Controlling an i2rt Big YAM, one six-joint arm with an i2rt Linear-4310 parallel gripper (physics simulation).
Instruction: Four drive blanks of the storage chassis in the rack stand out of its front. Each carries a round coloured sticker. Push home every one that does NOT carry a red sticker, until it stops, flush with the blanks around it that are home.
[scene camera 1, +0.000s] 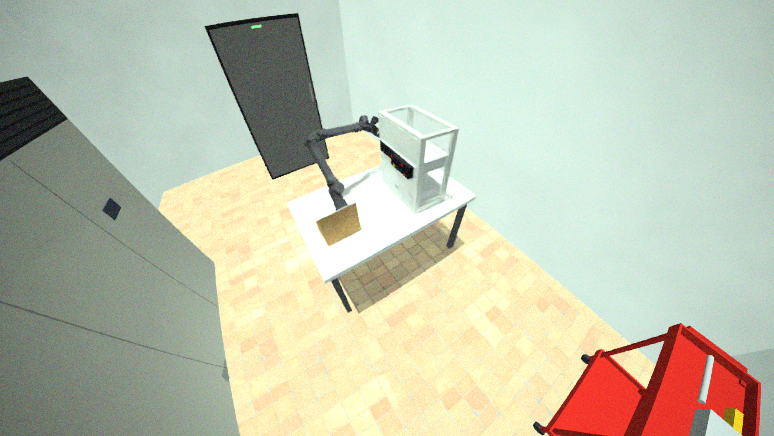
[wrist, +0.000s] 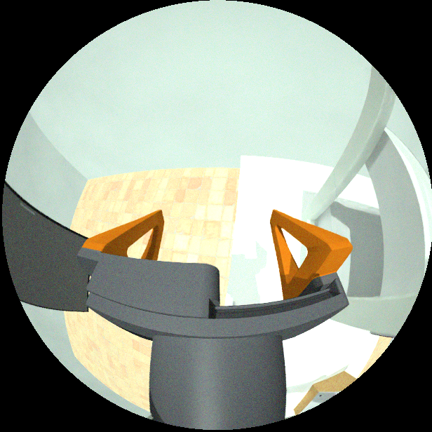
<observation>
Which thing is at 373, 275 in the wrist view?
A white rack.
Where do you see a white rack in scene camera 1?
At 417, 155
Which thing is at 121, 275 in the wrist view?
My gripper.
</observation>
